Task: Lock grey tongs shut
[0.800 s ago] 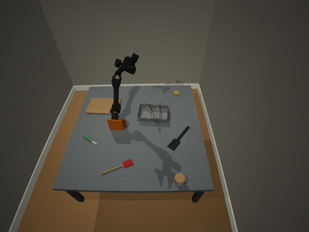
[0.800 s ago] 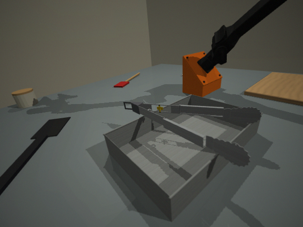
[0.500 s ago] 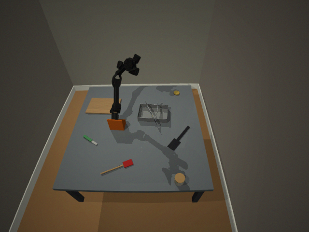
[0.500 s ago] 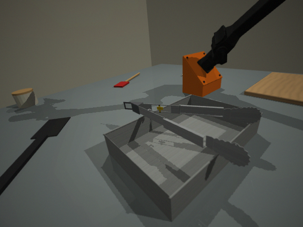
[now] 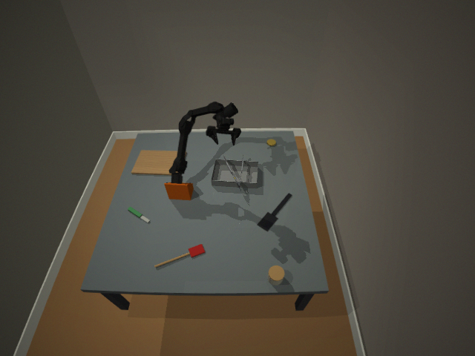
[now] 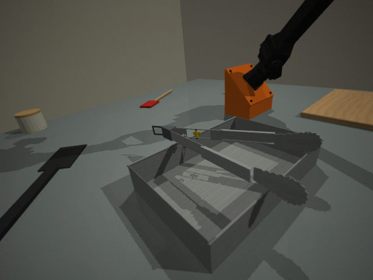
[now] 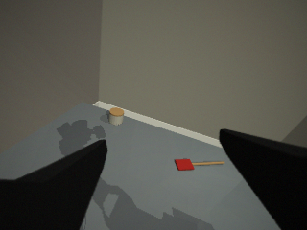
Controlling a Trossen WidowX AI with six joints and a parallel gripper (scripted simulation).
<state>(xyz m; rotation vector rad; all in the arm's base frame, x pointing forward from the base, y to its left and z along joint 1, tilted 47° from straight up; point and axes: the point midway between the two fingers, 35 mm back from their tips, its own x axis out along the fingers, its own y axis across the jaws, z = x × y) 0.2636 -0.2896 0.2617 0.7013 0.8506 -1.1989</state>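
My gripper tip is now 41 cm above the roasting tin, 17 cm to the right of it and 6 cm short of it. The rest, counted from my gripper tip: black spatula 44 cm below, 27 cm ahead, 16 cm to the right; then white tool 56 cm behind, 43 cm below, 12 cm to the right; then red spatula 43 cm below, 40 cm to the right, 27 cm behind.
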